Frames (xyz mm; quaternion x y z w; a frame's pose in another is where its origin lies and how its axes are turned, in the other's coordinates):
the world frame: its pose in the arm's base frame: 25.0 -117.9 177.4 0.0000 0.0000 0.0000 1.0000
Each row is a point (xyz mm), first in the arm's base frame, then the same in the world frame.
Working: the arm's base frame: its pose in the world frame: -25.0 117.9 -177.4 0.0000 0.0000 0.0000 1.0000

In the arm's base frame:
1: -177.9 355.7 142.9
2: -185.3 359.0 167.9
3: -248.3 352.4 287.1
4: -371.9 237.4 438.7
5: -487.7 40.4 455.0
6: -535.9 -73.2 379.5
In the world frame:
1: -202.9 473.6 -34.5
2: -210.3 476.9 -9.5
3: -273.3 470.3 109.7
4: -396.9 355.3 261.3
5: -512.7 158.3 277.6
6: -560.9 44.7 202.1

